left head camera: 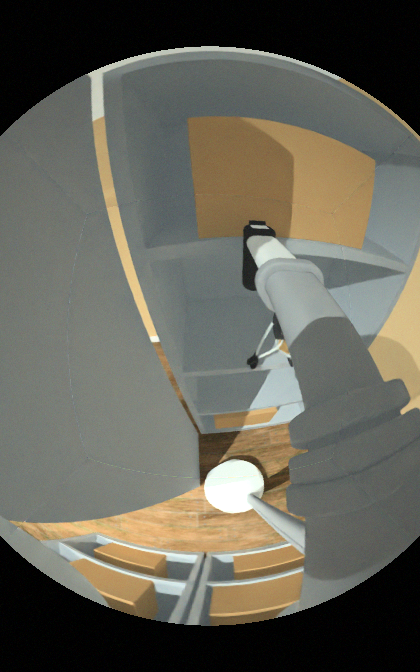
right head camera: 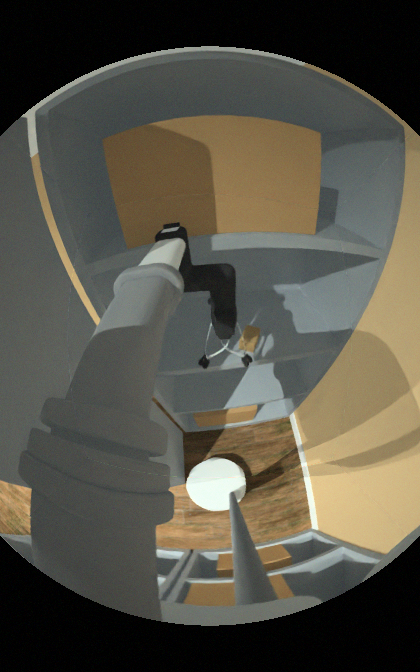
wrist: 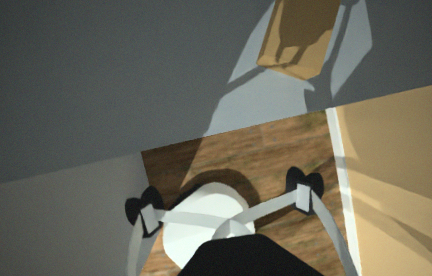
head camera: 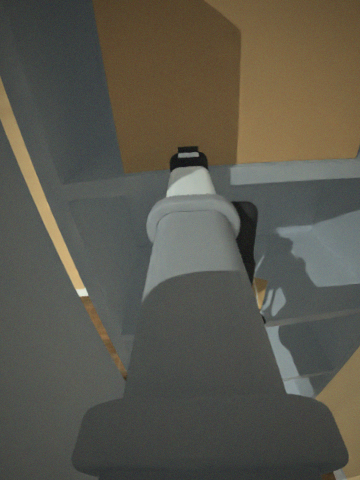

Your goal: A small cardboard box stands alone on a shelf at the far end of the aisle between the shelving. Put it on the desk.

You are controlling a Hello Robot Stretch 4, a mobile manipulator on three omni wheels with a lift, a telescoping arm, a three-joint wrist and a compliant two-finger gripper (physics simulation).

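Frame: origin at the robot's base, x back, y right, z up, level; centimetres.
Where they show: gripper, between the fingertips: (wrist: pixel 224 193).
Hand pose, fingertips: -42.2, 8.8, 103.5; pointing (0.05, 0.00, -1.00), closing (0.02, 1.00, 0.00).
Observation:
Things, the pixels of their centre, and the offset from my fingertips, as dx, dy, dz. Level surfaces: height alone.
- small cardboard box, middle of its body: (wrist: pixel 297 29) (head camera: pixel 254 293) -15.1, +10.7, -4.7
- grey shelf, height of its surface: dz -7.2
- large cardboard box, middle of its body: (head camera: pixel 229 84) -21.7, +0.9, +52.1
The small cardboard box (head camera: pixel 260 292) (left head camera: pixel 283 346) (right head camera: pixel 250 338) (wrist: pixel 306 37) stands on a grey shelf (right head camera: pixel 300 353) (wrist: pixel 100 100) near the front edge; its far end is cut off at the top of the wrist view. My gripper (left head camera: pixel 271 361) (right head camera: pixel 225 360) (wrist: pixel 224 193) is open, with its two black fingertips spread wide and nothing between them. In the wrist view the fingertips are below the box, over the floor side of the shelf edge, and apart from it. In the head view the arm hides most of the gripper. The desk does not show.
A large cardboard box (head camera: pixel 295 95) (left head camera: pixel 330 190) (right head camera: pixel 265 180) sits on the shelf above. A grey panel (head camera: pixel 45 300) (left head camera: pixel 135 350) rises close on the left and a tan wall (right head camera: pixel 360 400) (wrist: pixel 395 175) on the right. The white round base (left head camera: pixel 234 486) (right head camera: pixel 216 484) is on the wooden floor.

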